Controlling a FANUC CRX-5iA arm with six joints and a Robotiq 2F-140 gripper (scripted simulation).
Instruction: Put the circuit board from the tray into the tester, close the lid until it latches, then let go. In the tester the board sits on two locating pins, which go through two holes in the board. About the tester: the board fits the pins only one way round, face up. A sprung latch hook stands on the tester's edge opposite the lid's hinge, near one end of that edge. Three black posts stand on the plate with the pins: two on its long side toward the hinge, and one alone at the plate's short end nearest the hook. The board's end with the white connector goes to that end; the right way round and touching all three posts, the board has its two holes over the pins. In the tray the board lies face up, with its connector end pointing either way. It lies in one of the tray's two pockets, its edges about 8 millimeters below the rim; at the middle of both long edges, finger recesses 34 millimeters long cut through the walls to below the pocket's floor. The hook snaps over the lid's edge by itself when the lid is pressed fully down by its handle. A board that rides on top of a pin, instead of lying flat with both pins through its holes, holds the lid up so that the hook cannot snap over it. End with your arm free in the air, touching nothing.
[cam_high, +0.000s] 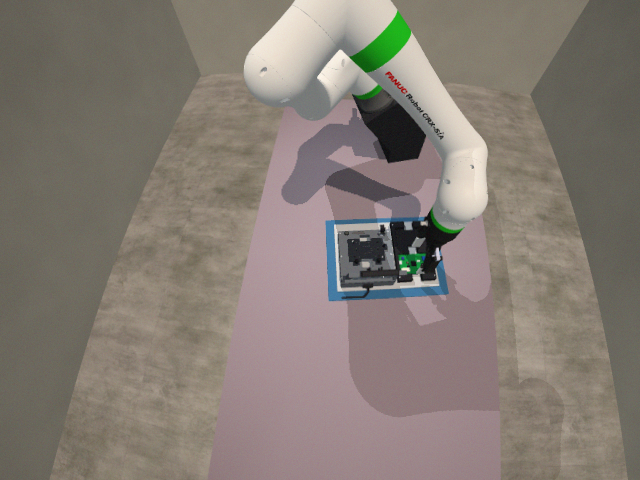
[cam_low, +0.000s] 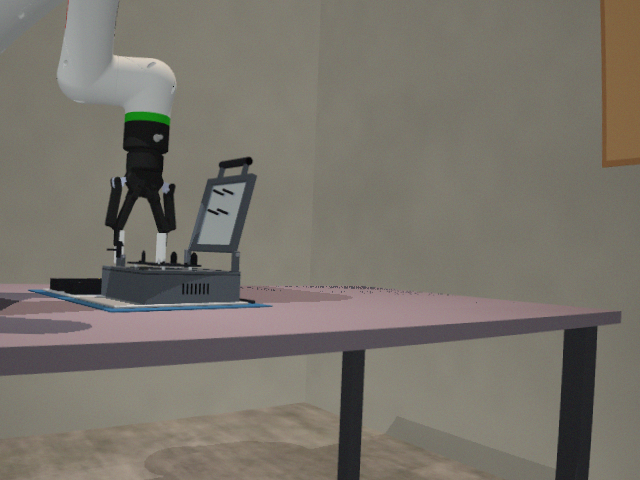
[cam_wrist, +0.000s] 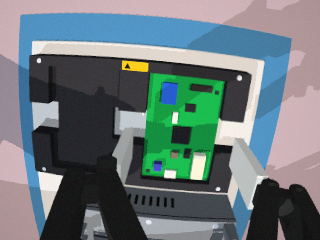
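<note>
My gripper is now 70 mm above the green circuit board. The rest, counted from my hand: tester lid (170 mm to the right, 100 mm above, 90 mm ahead); latch hook (110 mm to the right, 100 mm behind); tester (130 mm to the right, 30 mm above).
</note>
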